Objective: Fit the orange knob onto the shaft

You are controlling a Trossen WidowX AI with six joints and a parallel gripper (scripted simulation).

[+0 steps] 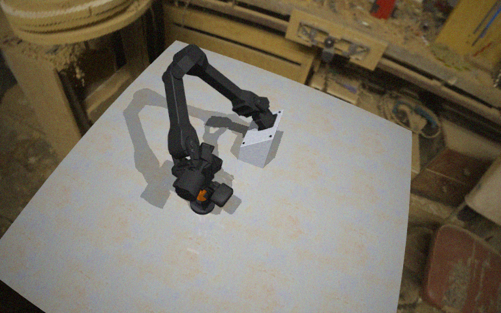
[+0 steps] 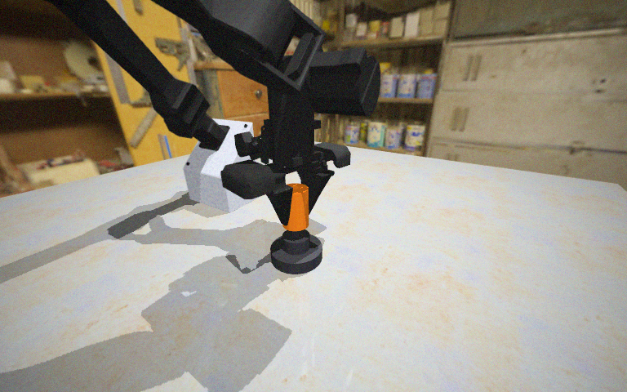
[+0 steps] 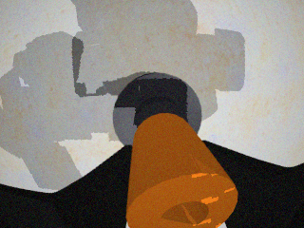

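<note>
The orange knob is 20 mm above my gripper tip. Round my gripper tip: dark round pedestal (40 mm below).
</note>
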